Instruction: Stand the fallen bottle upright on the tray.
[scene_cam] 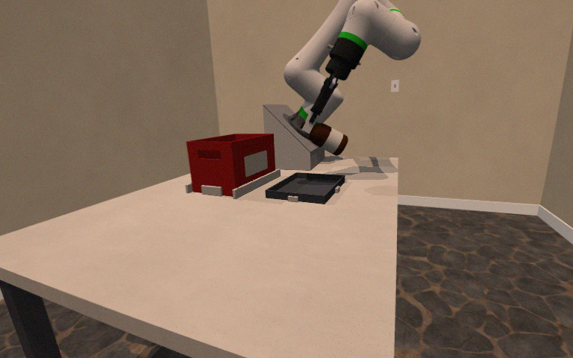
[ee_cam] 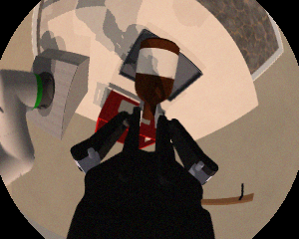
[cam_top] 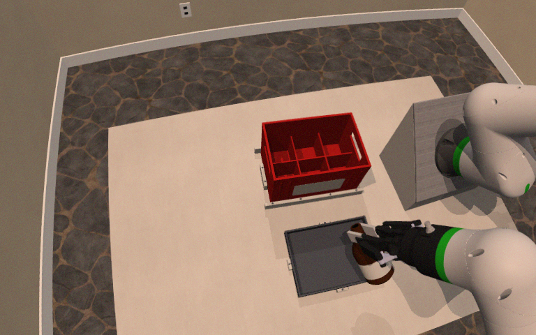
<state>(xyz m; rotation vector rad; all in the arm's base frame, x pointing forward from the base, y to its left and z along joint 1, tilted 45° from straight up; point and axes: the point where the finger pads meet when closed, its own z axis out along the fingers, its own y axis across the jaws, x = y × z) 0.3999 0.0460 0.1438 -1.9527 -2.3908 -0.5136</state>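
The brown bottle is 1 cm behind my hand, 4 cm to the left of it and 4 cm below it. The rest, counted from my hand: red crate 1 cm behind, 28 cm to the right, 14 cm below; dark grey tray 2 cm ahead, 21 cm below.
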